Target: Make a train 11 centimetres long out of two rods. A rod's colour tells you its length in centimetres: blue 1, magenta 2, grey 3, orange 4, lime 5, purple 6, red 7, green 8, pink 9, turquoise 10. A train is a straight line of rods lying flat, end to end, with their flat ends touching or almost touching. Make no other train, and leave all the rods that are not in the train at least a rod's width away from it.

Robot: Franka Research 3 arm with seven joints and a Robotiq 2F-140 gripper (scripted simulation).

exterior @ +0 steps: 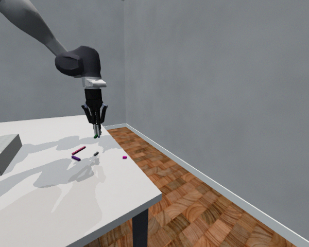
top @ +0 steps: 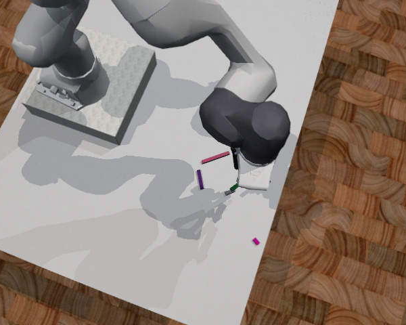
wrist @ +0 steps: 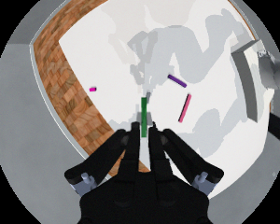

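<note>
Right now my hand is 130 mm above the grey rod, 20 mm past it and 10 mm to the left of it. Also, from my hand: green rod 30 mm below; then pink rod 130 mm below, 90 mm behind, 80 mm to the left; then purple rod 130 mm below, 120 mm behind.
</note>
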